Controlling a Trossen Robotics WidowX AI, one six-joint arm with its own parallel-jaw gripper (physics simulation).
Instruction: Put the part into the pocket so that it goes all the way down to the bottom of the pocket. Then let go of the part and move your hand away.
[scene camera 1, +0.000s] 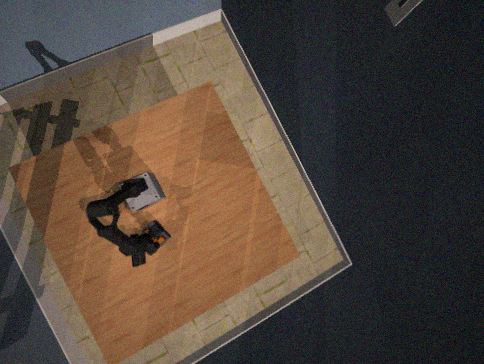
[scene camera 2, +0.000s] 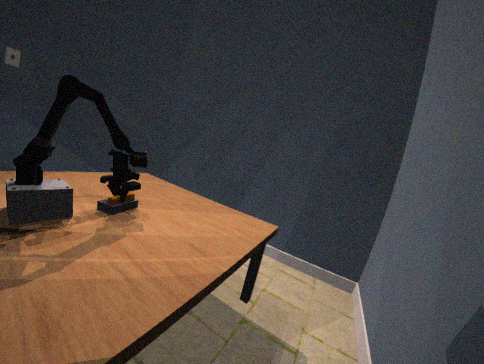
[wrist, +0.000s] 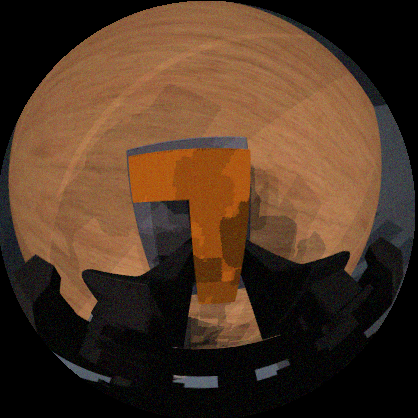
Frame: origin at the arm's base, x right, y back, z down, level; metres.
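Where they show: gripper, between the fingertips: (scene camera 1: 152, 236) (scene camera 2: 120, 201) (wrist: 214, 241); arm's base, origin of its link: (scene camera 1: 140, 185) (scene camera 2: 28, 182).
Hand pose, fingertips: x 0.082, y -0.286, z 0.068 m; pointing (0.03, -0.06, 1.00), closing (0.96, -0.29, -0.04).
Things, the pixels of their top centre, and the offset from my fingertips. Level surfaces: height alone.
- orange L-shaped part, centre of its top: (wrist: 193, 255) (scene camera 2: 119, 193) (scene camera 1: 153, 236) dx -0.017, dy -0.004, dz -0.031 m
- dark blue-grey block with the pocket, centre of its top: (wrist: 193, 234) (scene camera 2: 119, 200) (scene camera 1: 155, 235) dx -0.017, dy -0.002, dz +0.001 m
- wooden table, height of its surface: dz +0.037 m
The orange L-shaped part (scene camera 1: 159, 240) (scene camera 2: 114, 199) (wrist: 212, 175) is between the fingers of my gripper (scene camera 2: 123, 200) (wrist: 214, 241), which is shut on its long leg. The part is over the dark blue-grey block with the pocket (scene camera 1: 161, 228) (scene camera 2: 111, 207) (wrist: 187, 144). In scene camera 2 the part stands up above the block's rim. In the wrist view the part covers much of the block; the far rim and the inner left side show around it. The pocket's bottom under the part is hidden, and how deep the part sits cannot be told.
The grey box under the arm's base (scene camera 1: 145, 201) (scene camera 2: 40, 204) stands on the wooden table (scene camera 1: 225, 215) (scene camera 2: 190, 240) close to the block. The black arm arches from it to the block. Shadows fall across the table beside both.
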